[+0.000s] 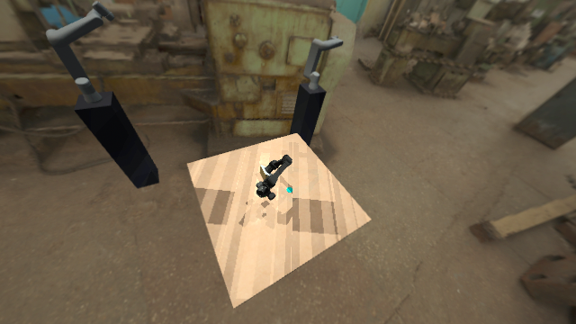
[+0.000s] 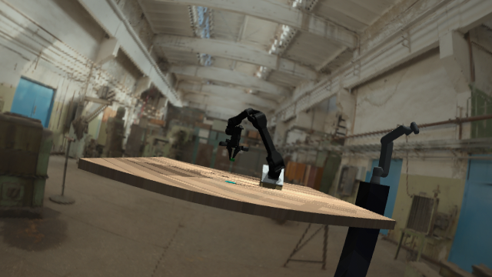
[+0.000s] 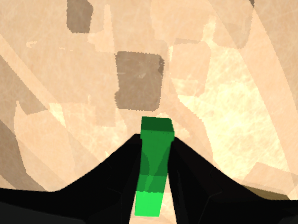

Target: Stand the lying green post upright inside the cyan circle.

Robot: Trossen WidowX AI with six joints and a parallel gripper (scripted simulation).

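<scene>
Right now the cyan circle is 30 mm behind my gripper tip, 270 mm to the left of it and 120 mm below it. The rest, counted from my gripper tip: green post 10 mm behind, 20 mm to the left.
</scene>
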